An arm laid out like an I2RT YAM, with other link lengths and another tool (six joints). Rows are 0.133 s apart.
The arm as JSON. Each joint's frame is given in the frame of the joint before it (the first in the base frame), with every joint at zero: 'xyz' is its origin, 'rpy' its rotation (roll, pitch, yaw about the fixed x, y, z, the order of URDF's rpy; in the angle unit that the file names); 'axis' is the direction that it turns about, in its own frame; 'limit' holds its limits. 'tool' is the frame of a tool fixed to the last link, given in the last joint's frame.
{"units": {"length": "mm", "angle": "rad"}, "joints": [
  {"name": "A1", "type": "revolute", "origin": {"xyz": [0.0, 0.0, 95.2], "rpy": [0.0, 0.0, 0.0]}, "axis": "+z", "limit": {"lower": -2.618, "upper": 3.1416}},
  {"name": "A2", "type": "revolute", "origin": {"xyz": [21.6, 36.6, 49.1], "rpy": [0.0, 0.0, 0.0]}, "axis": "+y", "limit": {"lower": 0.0, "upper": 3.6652}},
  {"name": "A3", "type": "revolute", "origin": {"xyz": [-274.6, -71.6, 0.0], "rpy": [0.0, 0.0, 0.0]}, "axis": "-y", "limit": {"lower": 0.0, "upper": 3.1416}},
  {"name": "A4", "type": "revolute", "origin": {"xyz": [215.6, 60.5, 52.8], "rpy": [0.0, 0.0, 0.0]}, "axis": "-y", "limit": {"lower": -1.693, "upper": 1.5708}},
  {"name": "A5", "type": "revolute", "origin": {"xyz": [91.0, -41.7, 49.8], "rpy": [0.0, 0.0, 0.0]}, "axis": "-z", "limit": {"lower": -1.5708, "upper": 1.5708}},
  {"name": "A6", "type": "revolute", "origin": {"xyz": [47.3, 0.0, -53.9], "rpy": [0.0, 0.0, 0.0]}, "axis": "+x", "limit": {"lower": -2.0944, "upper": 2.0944}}
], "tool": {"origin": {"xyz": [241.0, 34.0, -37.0], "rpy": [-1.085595, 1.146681, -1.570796]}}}
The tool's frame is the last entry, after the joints.
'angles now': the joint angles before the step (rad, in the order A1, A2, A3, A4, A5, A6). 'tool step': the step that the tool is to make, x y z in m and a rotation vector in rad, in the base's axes. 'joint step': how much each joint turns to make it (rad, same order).
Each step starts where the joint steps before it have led.
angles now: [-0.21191, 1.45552, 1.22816, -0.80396, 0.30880, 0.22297]
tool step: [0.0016, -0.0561, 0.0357, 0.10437, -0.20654, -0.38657]
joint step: [-0.15663, -0.03919, 0.03756, 0.00294, -0.00639, 0.29311]
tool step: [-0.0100, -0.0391, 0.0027, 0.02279, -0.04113, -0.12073]
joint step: [-0.11750, 0.01770, 0.00808, 0.03023, -0.02861, 0.02592]
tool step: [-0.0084, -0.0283, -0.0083, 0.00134, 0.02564, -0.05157]
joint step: [-0.06704, 0.05860, 0.03217, 0.00893, 0.00021, -0.02006]
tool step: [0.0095, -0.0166, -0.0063, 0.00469, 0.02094, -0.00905]
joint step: [-0.02046, 0.08602, 0.07056, -0.00097, -0.00067, -0.01400]
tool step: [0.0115, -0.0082, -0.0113, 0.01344, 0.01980, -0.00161]
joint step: [-0.00173, 0.07980, 0.05491, 0.00091, -0.00050, 0.00020]
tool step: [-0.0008, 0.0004, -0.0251, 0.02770, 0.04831, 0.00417]
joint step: [0.00029, 0.06488, 0.00676, 0.00389, 0.00054, -0.00508]
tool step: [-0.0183, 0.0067, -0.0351, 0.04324, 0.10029, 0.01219]
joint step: [-0.00276, 0.06985, -0.00031, -0.03129, 0.00948, -0.02259]
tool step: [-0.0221, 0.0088, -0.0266, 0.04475, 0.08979, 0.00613]
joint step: [-0.00608, 0.05211, -0.00079, -0.04210, 0.00650, -0.01638]
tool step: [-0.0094, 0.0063, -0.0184, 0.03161, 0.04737, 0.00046]
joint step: [-0.00009, 0.04405, 0.00005, -0.01282, -0.00041, -0.00047]
